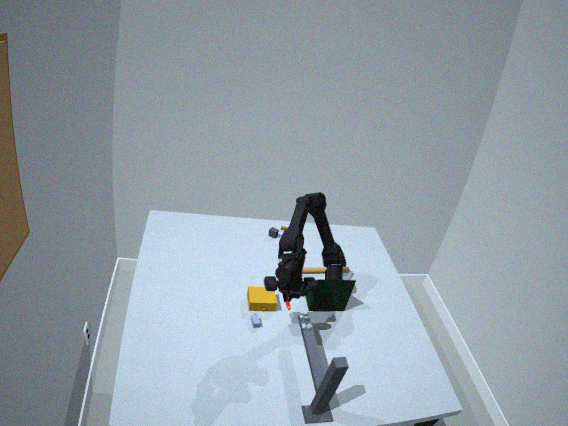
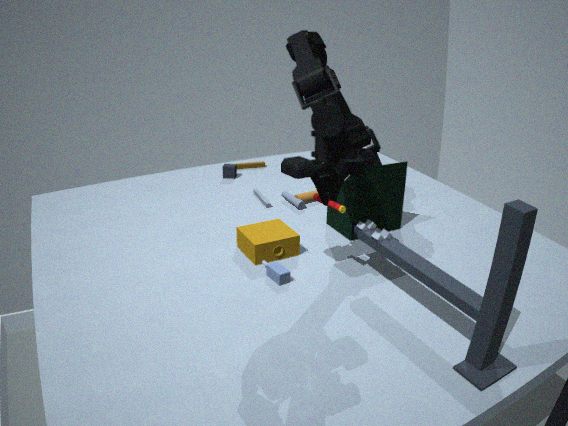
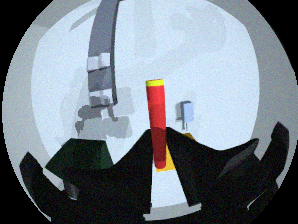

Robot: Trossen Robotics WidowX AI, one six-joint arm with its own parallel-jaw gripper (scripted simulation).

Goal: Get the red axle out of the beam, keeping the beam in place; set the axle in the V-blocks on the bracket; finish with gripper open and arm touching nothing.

Labels:
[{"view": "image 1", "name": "gripper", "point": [286, 301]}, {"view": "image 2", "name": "gripper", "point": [328, 204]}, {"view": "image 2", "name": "yellow beam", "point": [273, 240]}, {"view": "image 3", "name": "gripper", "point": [158, 132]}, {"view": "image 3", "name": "red axle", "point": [155, 88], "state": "held by the gripper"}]

